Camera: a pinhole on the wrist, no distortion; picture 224 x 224 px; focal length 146.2 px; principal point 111.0 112.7 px. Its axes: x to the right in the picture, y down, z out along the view. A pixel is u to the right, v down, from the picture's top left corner.
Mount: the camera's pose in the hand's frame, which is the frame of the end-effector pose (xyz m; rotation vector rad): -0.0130 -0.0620 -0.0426 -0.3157 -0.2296 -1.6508
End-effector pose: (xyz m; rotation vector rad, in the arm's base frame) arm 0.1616 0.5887 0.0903 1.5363 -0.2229 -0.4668
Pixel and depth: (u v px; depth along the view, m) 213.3 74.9 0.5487
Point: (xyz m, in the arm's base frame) -0.2632 0.1082 -0.0867
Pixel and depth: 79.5 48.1 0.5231
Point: -0.1555 0.2851 0.3742
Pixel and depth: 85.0 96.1 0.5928
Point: -0.0327 0.1580 0.3508
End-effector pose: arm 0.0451 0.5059 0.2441 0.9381 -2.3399 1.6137
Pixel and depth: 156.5 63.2 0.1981
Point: 0.1650 0.3766 0.1804
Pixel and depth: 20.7 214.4 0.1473
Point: -0.0611 0.4219 0.2184
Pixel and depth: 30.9 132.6 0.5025
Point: -0.1733 0.2444 -0.1240
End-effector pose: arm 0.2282 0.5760 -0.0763 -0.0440 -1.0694 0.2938
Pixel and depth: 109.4 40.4 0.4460
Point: -0.2188 0.5930 -0.0833
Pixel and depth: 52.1 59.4 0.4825
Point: -0.2033 0.7904 -0.0770
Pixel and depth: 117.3 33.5 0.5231
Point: -0.3198 0.5750 -0.0947
